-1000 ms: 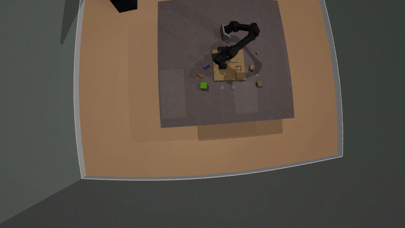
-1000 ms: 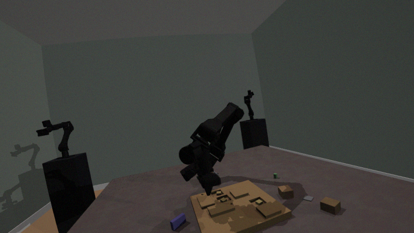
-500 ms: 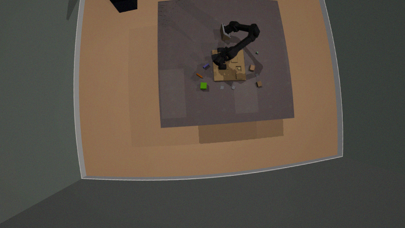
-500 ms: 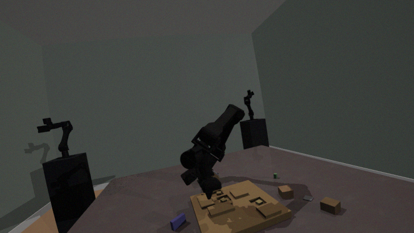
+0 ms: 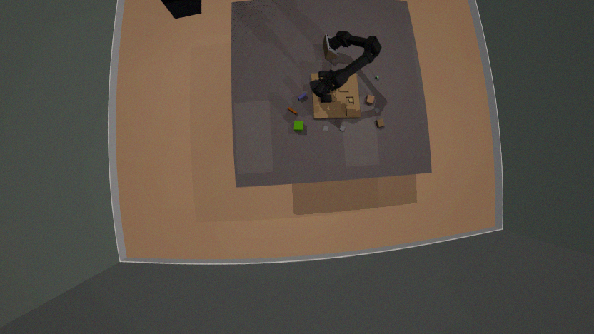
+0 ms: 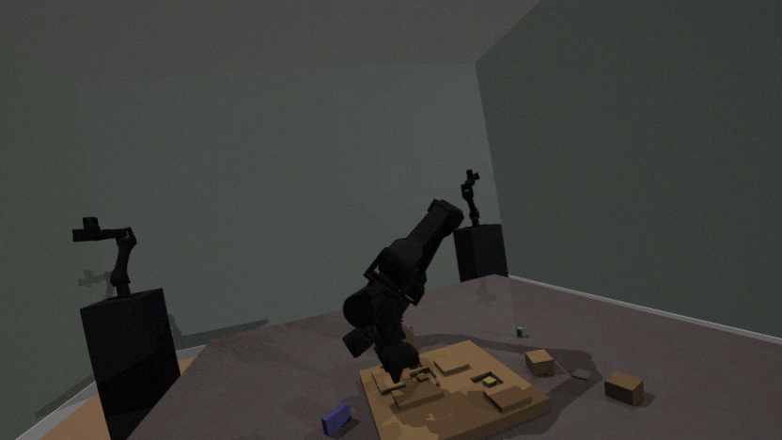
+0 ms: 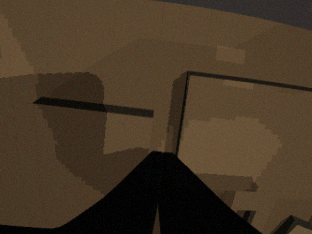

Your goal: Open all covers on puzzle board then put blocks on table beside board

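Right now my gripper tip is 10 mm short of the purple piece, 130 mm to the left of it and 30 mm above it. Also, from my gripper tip: orange stick (90 mm ahead, 200 mm to the right, 30 mm below); then green cube (190 mm ahead, 170 mm to the right, 20 mm below); then tiny green piece (90 mm behind, 380 mm to the left, 30 mm below).
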